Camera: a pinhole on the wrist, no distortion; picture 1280 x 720 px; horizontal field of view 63.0 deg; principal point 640.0 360.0 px. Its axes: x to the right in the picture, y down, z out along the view. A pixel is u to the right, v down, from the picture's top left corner.
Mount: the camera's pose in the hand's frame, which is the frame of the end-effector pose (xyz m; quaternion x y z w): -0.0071 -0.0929 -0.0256 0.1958 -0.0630 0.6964 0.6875
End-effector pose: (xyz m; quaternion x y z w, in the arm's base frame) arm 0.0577 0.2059 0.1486 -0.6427 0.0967 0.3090 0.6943
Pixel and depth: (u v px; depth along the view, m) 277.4 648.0 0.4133
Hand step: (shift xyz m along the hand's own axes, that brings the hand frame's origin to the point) -0.0453 -0.3796 0.3218
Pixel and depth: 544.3 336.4 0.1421
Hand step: 0.0222 -0.1556 0.0992
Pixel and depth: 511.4 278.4 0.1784
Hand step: 0.0393 -0.1764 0.1273
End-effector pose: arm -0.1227 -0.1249 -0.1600 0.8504 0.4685 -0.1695 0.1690
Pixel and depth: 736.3 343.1 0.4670
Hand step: 0.0882 -0.2191 0.4160
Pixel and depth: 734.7 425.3 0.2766
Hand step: 0.0279 -0.1691 0.2397
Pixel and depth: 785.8 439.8 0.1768
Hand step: 0.0131 -0.1336 0.1476
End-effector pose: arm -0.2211 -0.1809 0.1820 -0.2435 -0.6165 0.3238 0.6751
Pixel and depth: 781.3 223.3 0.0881
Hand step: 0.0209 -0.1127 0.0572
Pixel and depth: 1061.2 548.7 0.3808
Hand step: -0.0004 -0.0888 0.3907
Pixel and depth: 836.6 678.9 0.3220
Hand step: -0.0424 -0.1559 0.3088
